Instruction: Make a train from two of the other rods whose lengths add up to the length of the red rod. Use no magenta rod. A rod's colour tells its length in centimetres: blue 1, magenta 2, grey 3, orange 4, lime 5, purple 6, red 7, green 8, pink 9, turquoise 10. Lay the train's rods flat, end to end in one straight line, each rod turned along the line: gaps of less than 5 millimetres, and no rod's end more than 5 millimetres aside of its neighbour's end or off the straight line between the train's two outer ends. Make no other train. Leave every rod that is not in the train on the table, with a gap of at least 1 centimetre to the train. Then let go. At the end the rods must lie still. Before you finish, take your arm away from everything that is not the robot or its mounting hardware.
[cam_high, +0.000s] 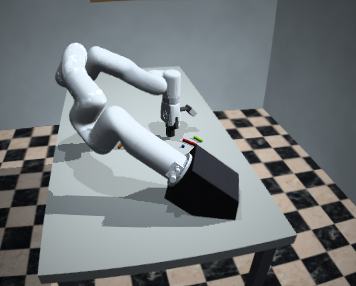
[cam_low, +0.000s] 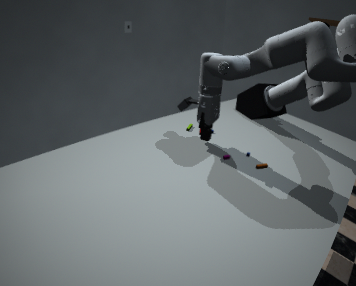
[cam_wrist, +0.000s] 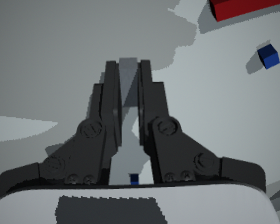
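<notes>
Right now the grey rod is 20 mm below my hand. From my hand the other things lie so: red rod 40 mm behind, 80 mm to the right, 30 mm below; then magenta rod 120 mm to the left, 30 mm below; then lime rod 10 mm behind, 130 mm to the right, 30 mm below.
</notes>
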